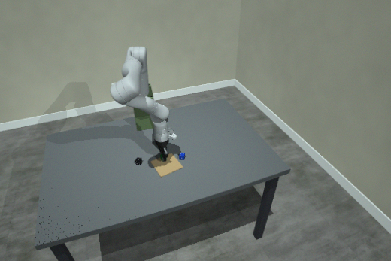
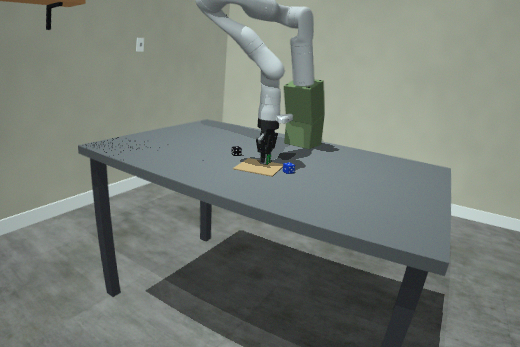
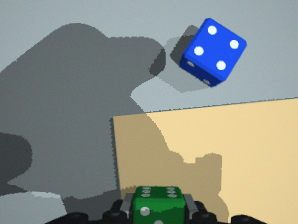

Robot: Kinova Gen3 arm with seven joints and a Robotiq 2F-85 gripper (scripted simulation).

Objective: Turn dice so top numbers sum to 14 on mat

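The green die is right at my hand. Also, from my hand: tan mat: 5 cm ahead, 2 cm below; then black die: 14 cm to the right, 3 cm behind, 1 cm below; then blue die: 10 cm to the left, 3 cm ahead, 1 cm below.
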